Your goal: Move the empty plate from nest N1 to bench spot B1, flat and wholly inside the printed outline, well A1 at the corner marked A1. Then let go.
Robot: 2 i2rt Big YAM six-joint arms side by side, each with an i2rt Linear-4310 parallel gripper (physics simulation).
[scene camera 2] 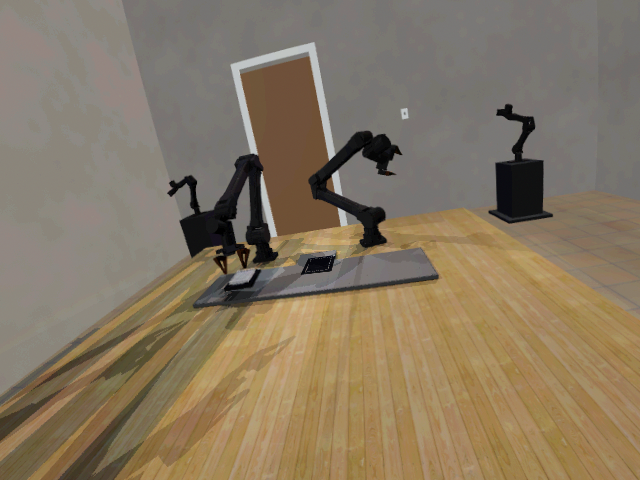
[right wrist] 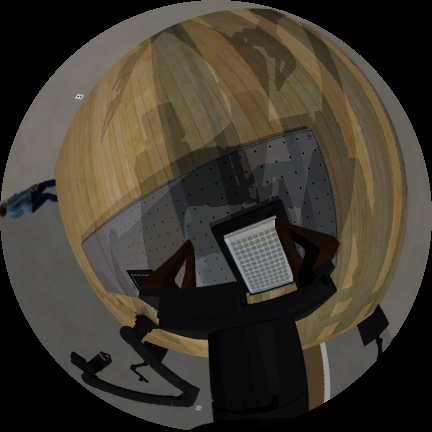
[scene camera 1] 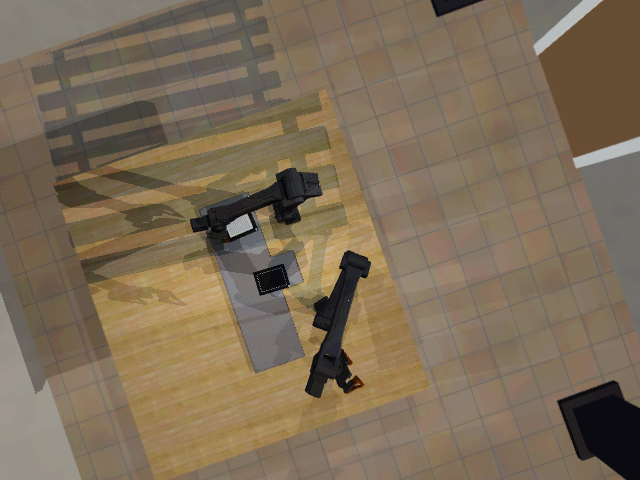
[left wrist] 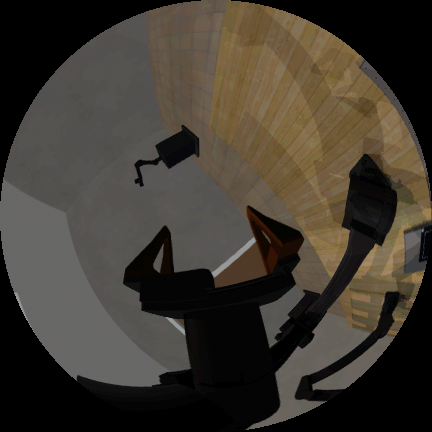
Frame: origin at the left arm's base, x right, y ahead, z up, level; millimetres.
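Seen in the pictures: left gripper, fingertip midpoint: (scene camera 2: 398, 164) (right wrist: 104, 358) (scene camera 1: 357, 374) (left wrist: 205, 219); right gripper, fingertip midpoint: (scene camera 2: 235, 271) (right wrist: 232, 233) (scene camera 1: 220, 232); left arm's base, origin of the base link: (scene camera 2: 373, 242) (right wrist: 146, 320) (scene camera 1: 325, 309) (left wrist: 370, 180); right arm's base, origin of the base link: (scene camera 2: 265, 258) (scene camera 1: 290, 212).
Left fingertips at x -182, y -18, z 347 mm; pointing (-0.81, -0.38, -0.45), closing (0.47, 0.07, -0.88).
Note:
Pixels of each thing's top centre, then the offset from my left fingertips to it. "pt": a spot on its surface instead. Level surfaces: height alone.
- white plate, middle of its top: (right wrist: 262, 262) (scene camera 2: 242, 274) (scene camera 1: 238, 225) dx +804, dy +169, dz -308 mm
- black pad with a white printed outline, surface spot: (scene camera 2: 318, 264) (scene camera 1: 271, 279) pt dx +473, dy +179, dz -333 mm
- grey perforated board, its level: dz -334 mm
- wooden table, its level: dz -347 mm
The white plate (scene camera 1: 239, 226) (scene camera 2: 244, 277) (right wrist: 260, 255) lies flat in its black nest (right wrist: 250, 213). The bench spot, a black pad with a white printed outline (scene camera 1: 271, 279) (scene camera 2: 318, 264), shows no plate on it. The corner marks are too small to read. My right gripper (scene camera 2: 234, 269) (right wrist: 232, 233) is open and empty above the nest side of the board. In the right wrist view one finger overlaps the plate's right edge and the other is left of the plate. In scene camera 1 its arm hides part of the nest. My left gripper (scene camera 1: 352, 370) (scene camera 2: 396, 162) (left wrist: 205, 219) is open, high and away from the plate.
A grey perforated board (scene camera 1: 268, 330) (scene camera 2: 382, 273) (right wrist: 200, 187) carries the nest and pad on the wooden table (scene camera 1: 170, 382) (scene camera 2: 361, 382). The left arm (scene camera 1: 339, 315) (scene camera 2: 341, 201) stands beside the board. A black pedestal (scene camera 2: 519, 188) with another arm stands beyond the table.

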